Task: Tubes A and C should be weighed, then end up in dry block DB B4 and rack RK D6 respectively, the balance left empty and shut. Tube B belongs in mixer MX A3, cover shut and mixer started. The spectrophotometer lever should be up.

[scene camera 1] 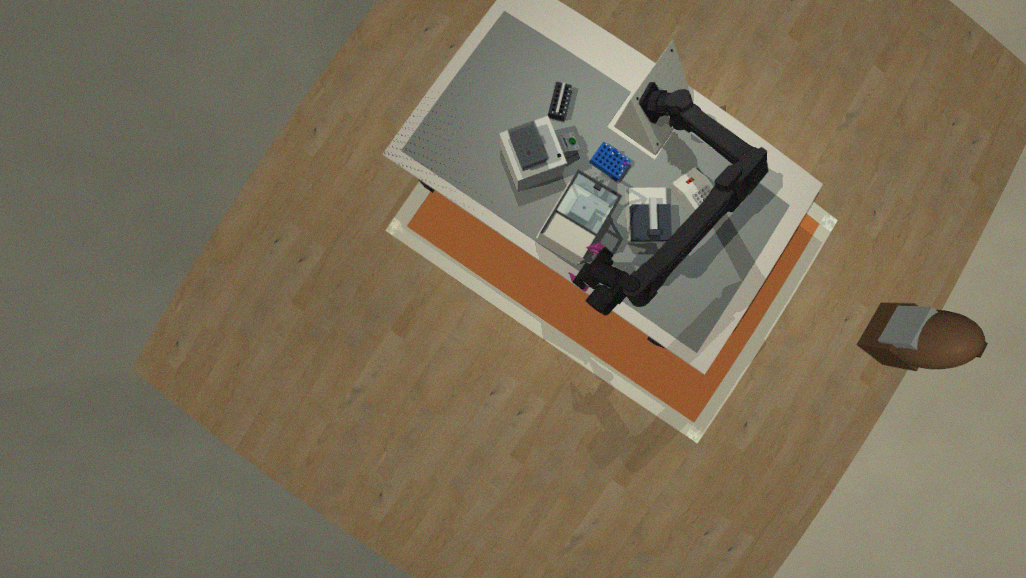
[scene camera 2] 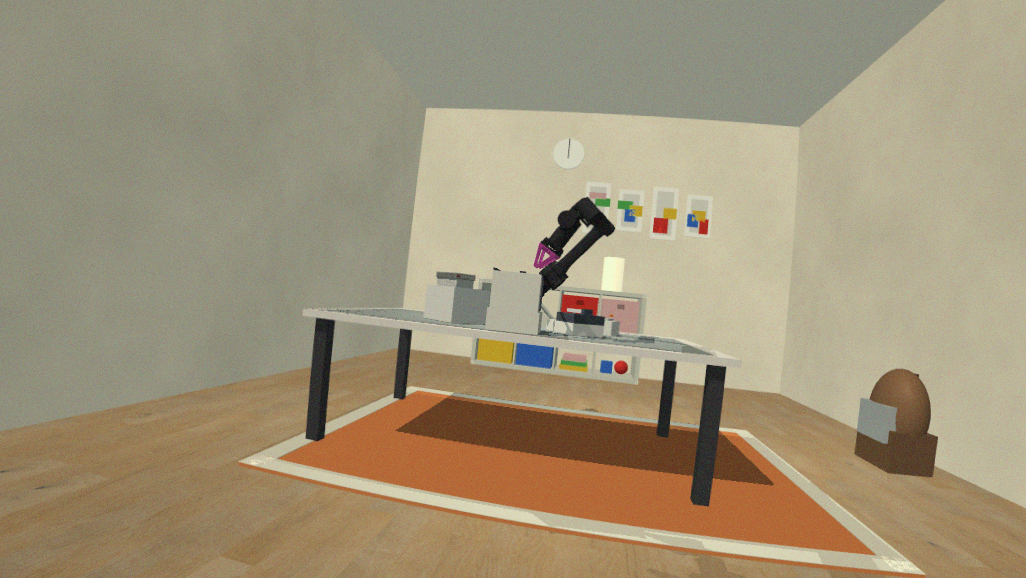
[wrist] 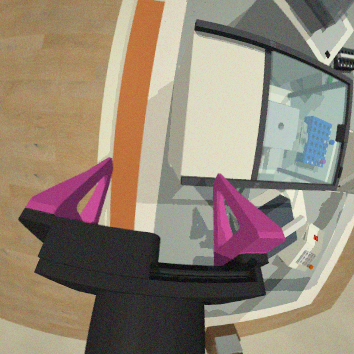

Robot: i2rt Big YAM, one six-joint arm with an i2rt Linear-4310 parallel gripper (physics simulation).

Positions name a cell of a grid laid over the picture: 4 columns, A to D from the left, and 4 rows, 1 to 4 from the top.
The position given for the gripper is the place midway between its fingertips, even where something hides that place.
gripper: scene camera 1 C2; scene camera 2 C2; wrist B2
